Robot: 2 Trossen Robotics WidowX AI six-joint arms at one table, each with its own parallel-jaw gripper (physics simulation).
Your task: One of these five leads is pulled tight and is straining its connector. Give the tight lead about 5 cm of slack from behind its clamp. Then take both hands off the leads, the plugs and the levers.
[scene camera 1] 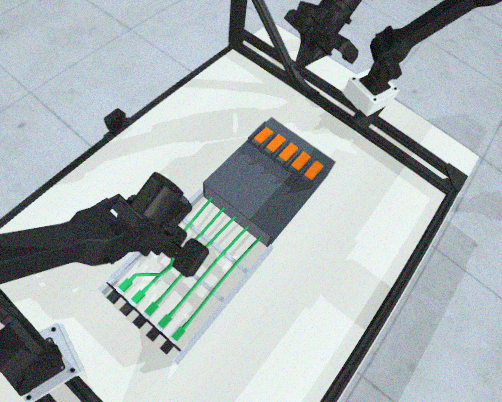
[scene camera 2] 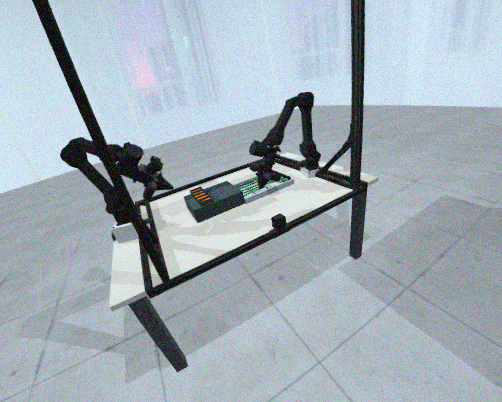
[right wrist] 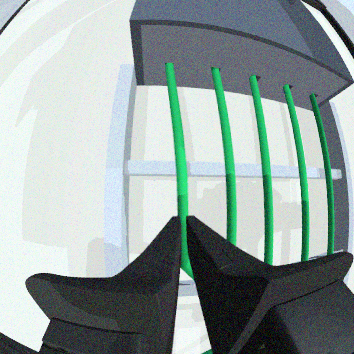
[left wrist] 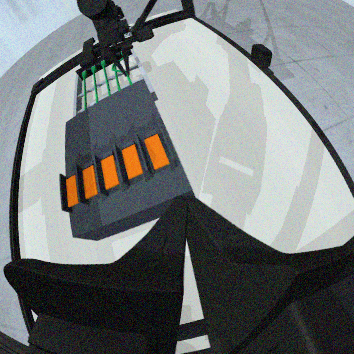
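Seen in the pictures: left gripper, fingertip midpoint: (scene camera 1: 295, 69) (scene camera 2: 173, 188) (left wrist: 183, 203); right gripper, fingertip midpoint: (scene camera 1: 180, 235) (scene camera 2: 259, 188) (right wrist: 182, 222) (left wrist: 127, 75); left arm's base, link origin: (scene camera 1: 374, 84) (scene camera 2: 125, 220); right arm's base, link origin: (scene camera 1: 41, 362) (scene camera 2: 312, 168).
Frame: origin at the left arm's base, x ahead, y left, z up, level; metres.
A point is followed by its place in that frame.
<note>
Five green leads run from the dark clamp block (scene camera 1: 240, 182) {x 0.470, y 0.058, z -0.010 m} (scene camera 2: 215, 202) {x 0.404, y -0.023, z -0.013 m} (left wrist: 110, 112) {x 0.466, y 0.078, z -0.010 m} (right wrist: 240, 37) to green plugs in a row. The leftmost lead (right wrist: 175, 117) {x 0.575, y 0.059, z -0.044 m} in the right wrist view bends sharply near its plug (scene camera 1: 126, 285) {x 0.770, y 0.115, z -0.046 m}; the other four look straight. My right gripper (right wrist: 182, 222) {x 0.631, y 0.080, z -0.051 m} is shut on that leftmost lead, between block and plug; its fingertips are hidden in scene camera 1. Several orange levers (scene camera 1: 289, 151) {x 0.338, y 0.056, z 0.005 m} (left wrist: 109, 171) {x 0.339, y 0.054, z 0.005 m} on the block all lie alike. My left gripper (left wrist: 183, 203) {x 0.259, y -0.059, z 0.112 m} (scene camera 2: 171, 188) {x 0.259, y -0.059, z 0.112 m} is shut and empty, above the table near the lever end.
Pale rails (right wrist: 115, 200) {x 0.630, y 0.041, z -0.049 m} flank the leads, with a crossbar (right wrist: 210, 169) {x 0.596, y 0.088, z -0.055 m} beneath them. Black sockets (scene camera 1: 140, 321) {x 0.779, y 0.190, z -0.044 m} line the plug end. A black frame edges the table, with uprights in scene camera 2. A small black box (scene camera 1: 116, 121) {x 0.621, y -0.238, z -0.030 m} (scene camera 2: 278, 221) {x 0.614, y -0.266, z -0.034 m} (left wrist: 261, 54) {x 0.599, y -0.244, z -0.031 m} sits on one side rail.
</note>
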